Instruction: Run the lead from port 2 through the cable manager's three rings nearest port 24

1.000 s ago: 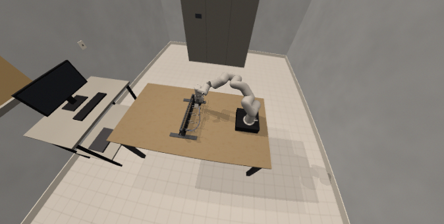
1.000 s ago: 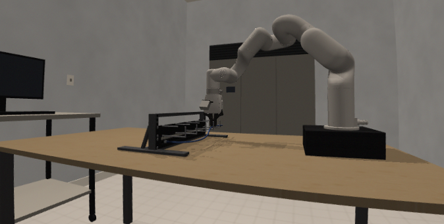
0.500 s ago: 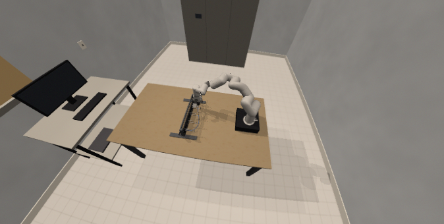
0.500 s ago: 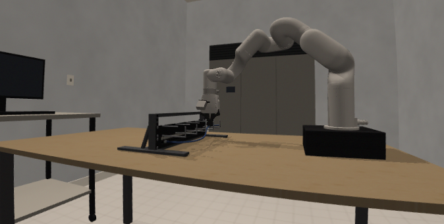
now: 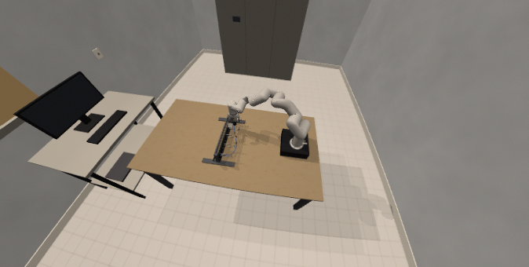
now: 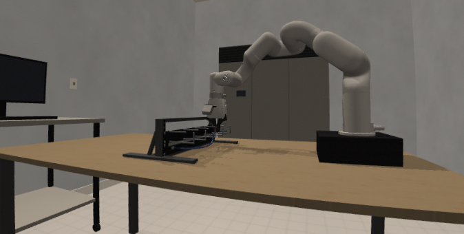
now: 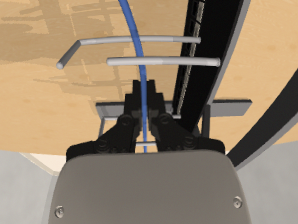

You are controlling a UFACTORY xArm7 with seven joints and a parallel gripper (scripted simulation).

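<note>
The black rack lies 80 mm ahead of my hand, 140 mm to the left of it and 20 mm below it.
</note>
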